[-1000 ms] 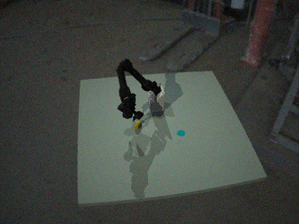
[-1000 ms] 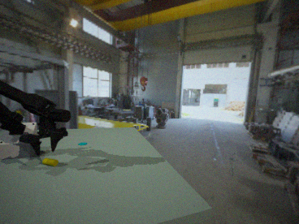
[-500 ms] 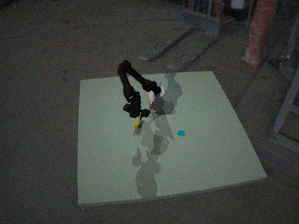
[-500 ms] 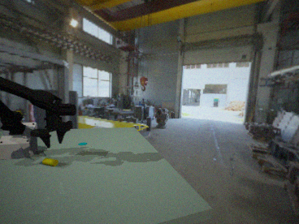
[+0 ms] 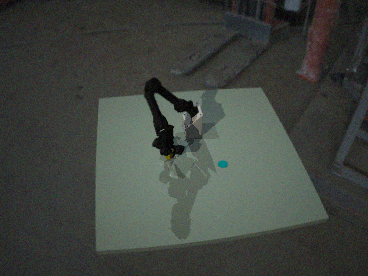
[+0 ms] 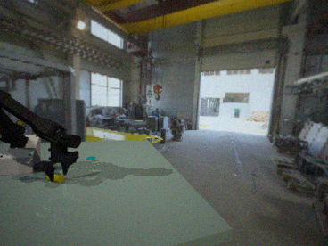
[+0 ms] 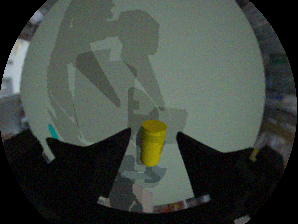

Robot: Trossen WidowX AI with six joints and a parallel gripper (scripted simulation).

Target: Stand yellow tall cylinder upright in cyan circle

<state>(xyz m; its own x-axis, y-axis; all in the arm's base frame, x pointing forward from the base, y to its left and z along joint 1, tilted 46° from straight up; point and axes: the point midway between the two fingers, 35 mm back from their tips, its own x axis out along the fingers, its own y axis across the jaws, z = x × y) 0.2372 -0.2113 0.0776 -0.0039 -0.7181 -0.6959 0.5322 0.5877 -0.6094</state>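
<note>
The cyan circle is 320 mm to the left of my gripper tip, 100 mm ahead of it and 20 mm below it. From my gripper tip the other things lie so: yellow cylinder 20 mm behind, 10 mm to the left.
</note>
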